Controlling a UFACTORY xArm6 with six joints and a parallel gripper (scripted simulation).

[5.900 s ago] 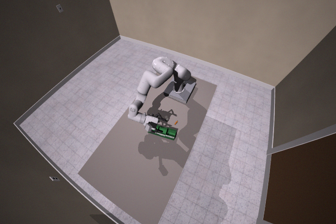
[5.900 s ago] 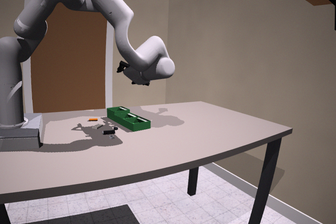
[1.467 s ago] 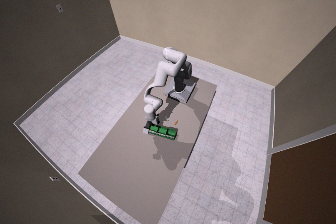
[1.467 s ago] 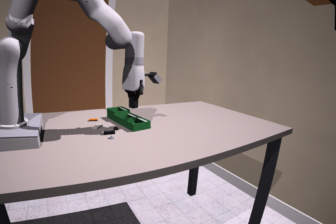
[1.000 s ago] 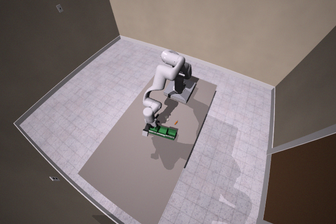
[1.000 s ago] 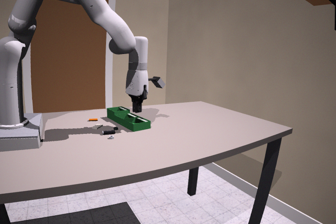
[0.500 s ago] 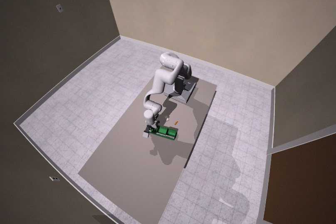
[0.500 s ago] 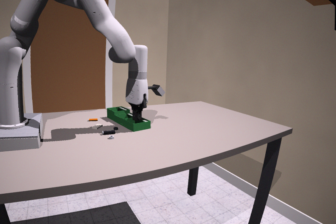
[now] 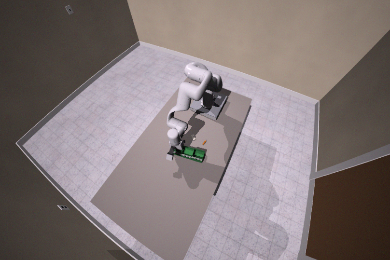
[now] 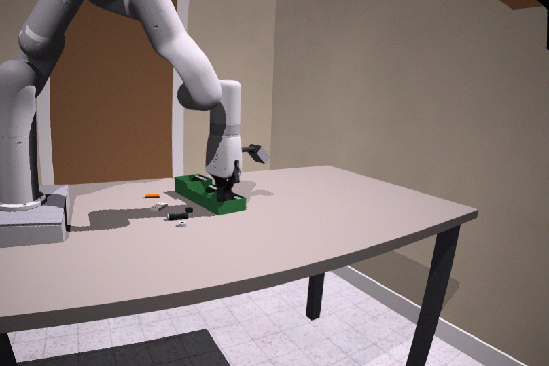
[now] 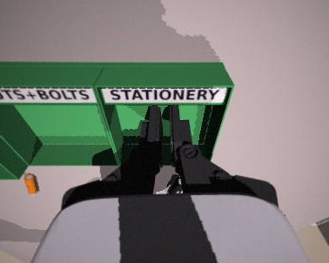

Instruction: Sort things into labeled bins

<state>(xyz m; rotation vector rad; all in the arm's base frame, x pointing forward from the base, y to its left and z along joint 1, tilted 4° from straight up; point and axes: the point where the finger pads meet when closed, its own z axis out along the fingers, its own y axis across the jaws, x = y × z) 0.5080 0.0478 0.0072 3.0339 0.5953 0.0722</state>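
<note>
My gripper is now 80 mm to the right of the green three-bin tray, 30 mm past it and 10 mm above it. The rest, counted from my hand: black battery (130 mm behind, 60 mm to the right, 30 mm below); then silver nut (120 mm behind, 110 mm to the right, 30 mm below); then black nut (90 mm behind, 30 mm below, 10 mm to the right).
</note>
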